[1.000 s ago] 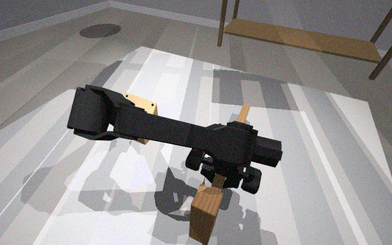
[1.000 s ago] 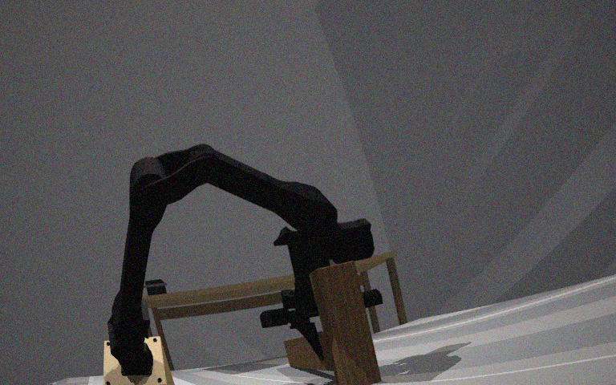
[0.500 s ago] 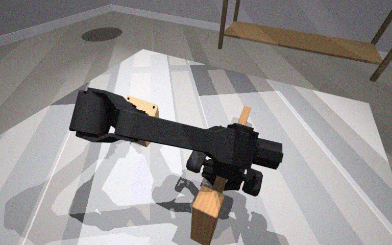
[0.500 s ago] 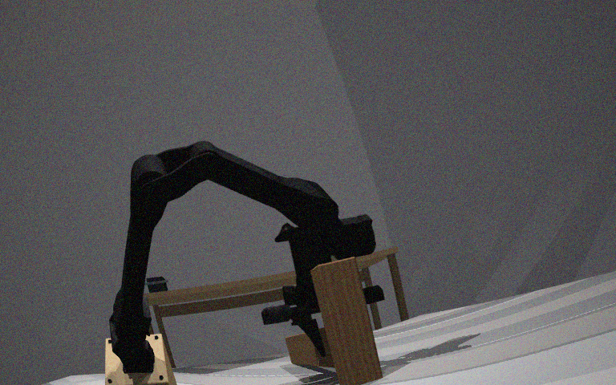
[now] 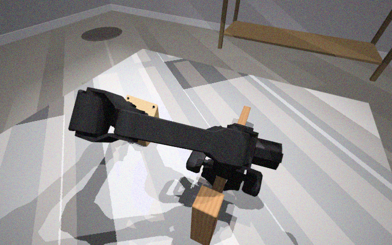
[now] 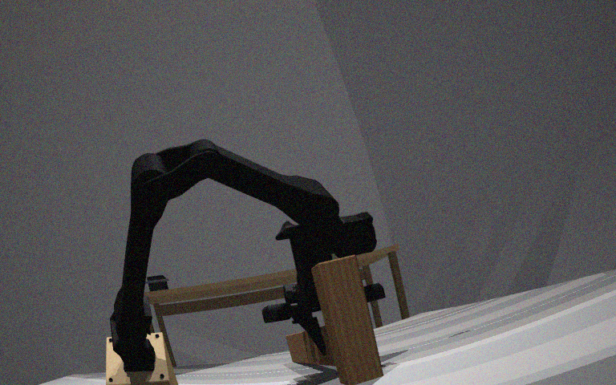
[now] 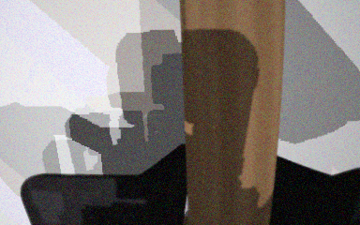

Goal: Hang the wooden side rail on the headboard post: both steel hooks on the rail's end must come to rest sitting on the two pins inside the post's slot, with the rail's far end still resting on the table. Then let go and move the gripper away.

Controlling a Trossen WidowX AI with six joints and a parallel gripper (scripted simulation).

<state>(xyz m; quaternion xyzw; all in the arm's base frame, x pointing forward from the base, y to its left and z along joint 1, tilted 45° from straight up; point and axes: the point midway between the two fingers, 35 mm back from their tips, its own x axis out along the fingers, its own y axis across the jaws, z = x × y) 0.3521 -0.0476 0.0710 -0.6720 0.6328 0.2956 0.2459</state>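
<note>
My gripper tip is now 10 mm short of the wooden headboard post, 110 mm to the left of it and 40 mm below it.
</note>
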